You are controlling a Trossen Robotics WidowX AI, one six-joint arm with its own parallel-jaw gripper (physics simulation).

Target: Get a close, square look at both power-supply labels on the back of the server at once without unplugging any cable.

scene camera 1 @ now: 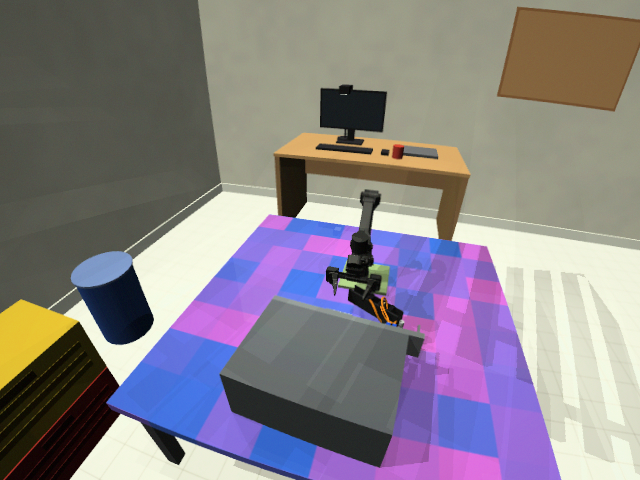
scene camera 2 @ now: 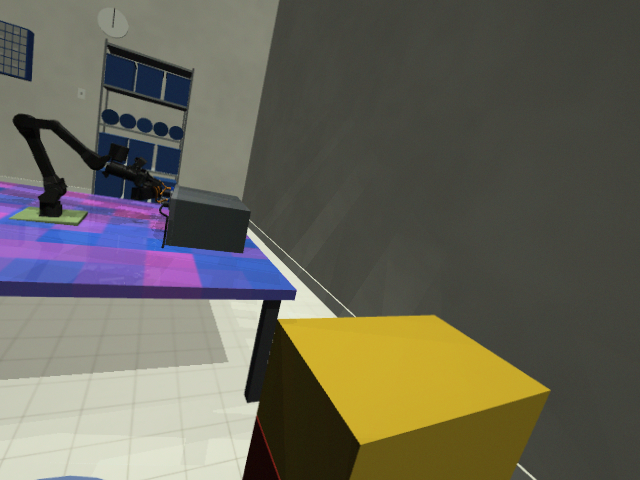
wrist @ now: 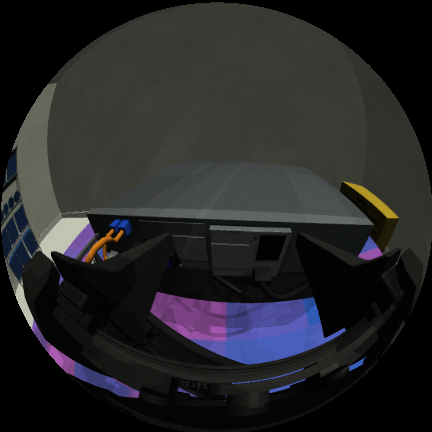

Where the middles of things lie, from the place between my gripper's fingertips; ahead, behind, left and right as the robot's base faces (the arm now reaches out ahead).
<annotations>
I see the black cable bracket (scene camera 1: 355, 296) 4 cm behind my hand, 9 cm to the left of it and 5 cm below it.
</annotations>
